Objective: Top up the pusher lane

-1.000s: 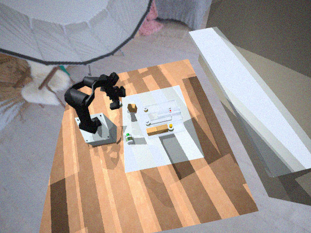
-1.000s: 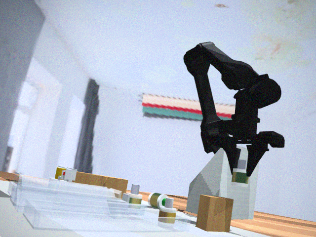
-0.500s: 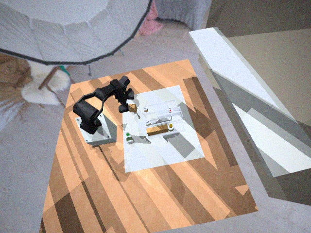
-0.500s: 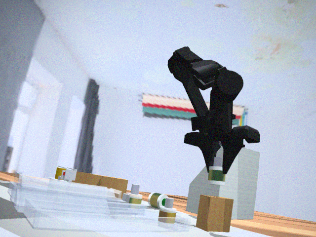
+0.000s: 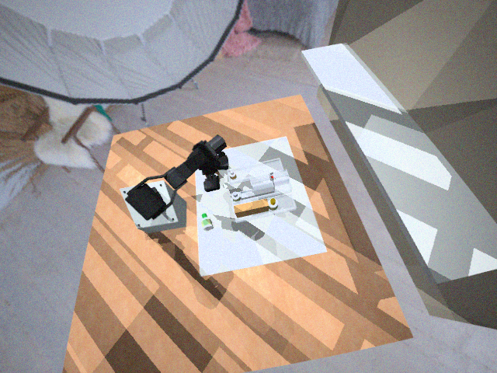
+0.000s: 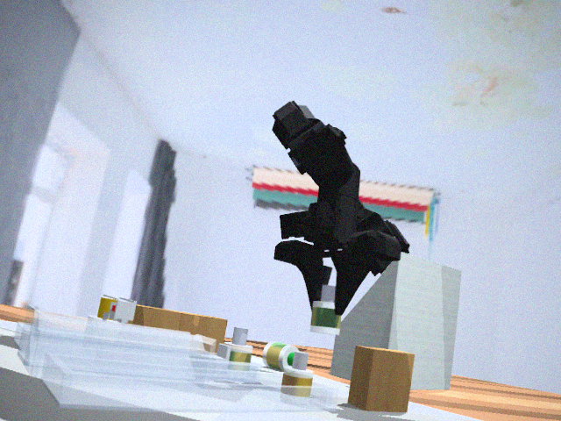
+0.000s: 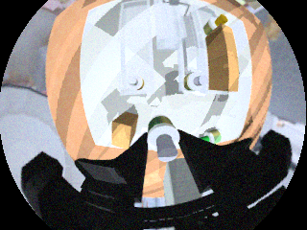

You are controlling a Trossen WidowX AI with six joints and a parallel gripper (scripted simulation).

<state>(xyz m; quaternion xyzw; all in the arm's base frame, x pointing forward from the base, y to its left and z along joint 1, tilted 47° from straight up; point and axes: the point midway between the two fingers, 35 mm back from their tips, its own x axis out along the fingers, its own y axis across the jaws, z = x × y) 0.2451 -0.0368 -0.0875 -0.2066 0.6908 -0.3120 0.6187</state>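
Now: the clear pusher lane 22 cm ahead of my gripper tip, 8 cm to the right of it and 8 cm below it.
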